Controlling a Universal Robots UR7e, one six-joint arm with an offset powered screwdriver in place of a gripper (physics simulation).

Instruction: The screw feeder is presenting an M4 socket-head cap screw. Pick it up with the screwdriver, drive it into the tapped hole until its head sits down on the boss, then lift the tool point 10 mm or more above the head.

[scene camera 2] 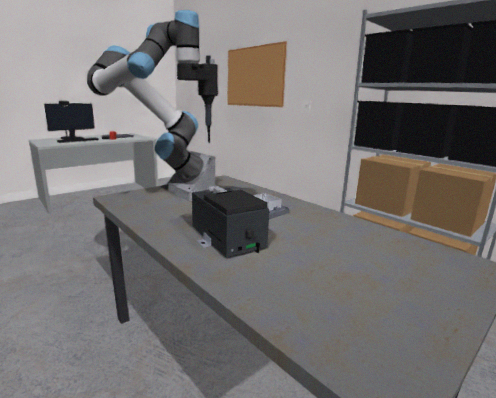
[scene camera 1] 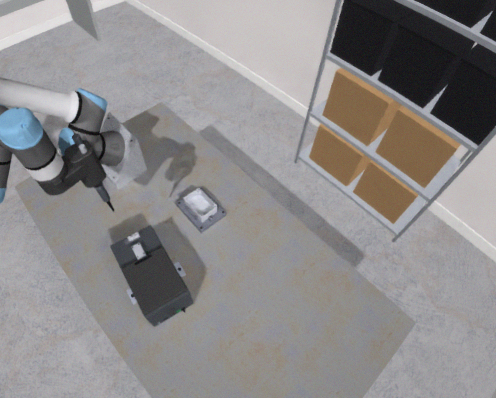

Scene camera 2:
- screw feeder: 232, 231
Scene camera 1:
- screw feeder: 124, 254
